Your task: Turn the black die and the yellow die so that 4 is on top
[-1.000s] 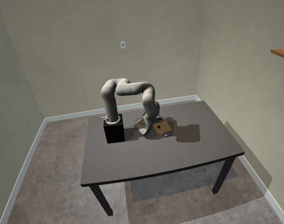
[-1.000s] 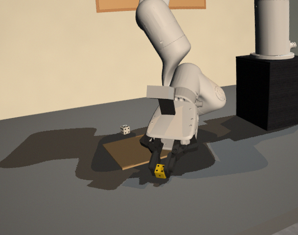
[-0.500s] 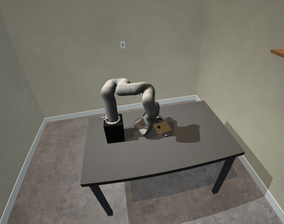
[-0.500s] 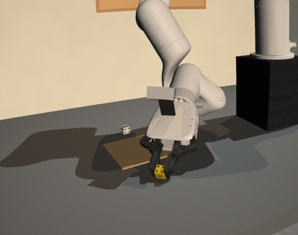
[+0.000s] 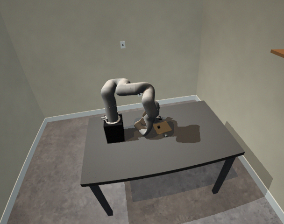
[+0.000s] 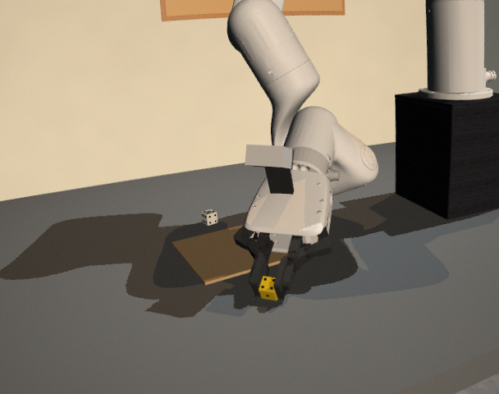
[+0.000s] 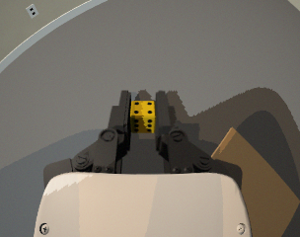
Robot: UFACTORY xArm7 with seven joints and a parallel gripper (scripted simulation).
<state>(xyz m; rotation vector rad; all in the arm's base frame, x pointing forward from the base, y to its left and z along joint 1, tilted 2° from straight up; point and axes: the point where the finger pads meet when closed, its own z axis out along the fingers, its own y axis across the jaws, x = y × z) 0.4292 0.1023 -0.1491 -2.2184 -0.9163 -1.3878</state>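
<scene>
Right now the black die is 40 mm behind my hand, 130 mm to the right of it and 10 mm below it. From my hand the other things lie so: tan mat 10 mm behind, 130 mm to the right, 20 mm below; then yellow die 10 mm ahead, 10 mm to the left, 10 mm below; then white die 20 mm behind, 250 mm to the right, 10 mm below.
</scene>
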